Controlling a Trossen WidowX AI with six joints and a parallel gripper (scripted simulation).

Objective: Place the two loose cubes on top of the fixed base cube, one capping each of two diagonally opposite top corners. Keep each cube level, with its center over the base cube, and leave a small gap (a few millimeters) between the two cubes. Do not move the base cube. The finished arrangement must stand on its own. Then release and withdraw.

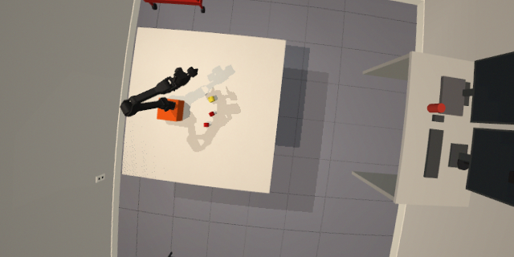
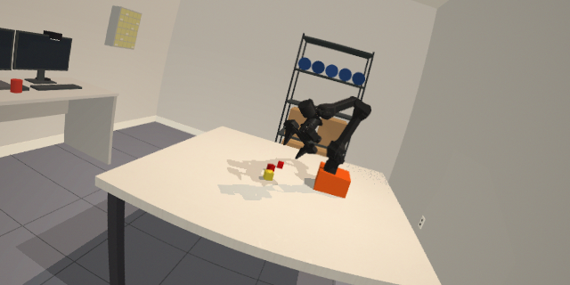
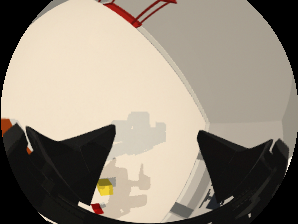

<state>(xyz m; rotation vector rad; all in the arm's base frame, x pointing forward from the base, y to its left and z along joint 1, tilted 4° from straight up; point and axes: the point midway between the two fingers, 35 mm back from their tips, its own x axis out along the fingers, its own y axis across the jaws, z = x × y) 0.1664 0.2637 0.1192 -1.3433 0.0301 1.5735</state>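
My gripper tip is now 11 cm short of the yellow base cube, 16 cm to the left of it and 19 cm above it. The rest, counted from my gripper tip: red cube (14 cm ahead, 28 cm to the right, 20 cm below).
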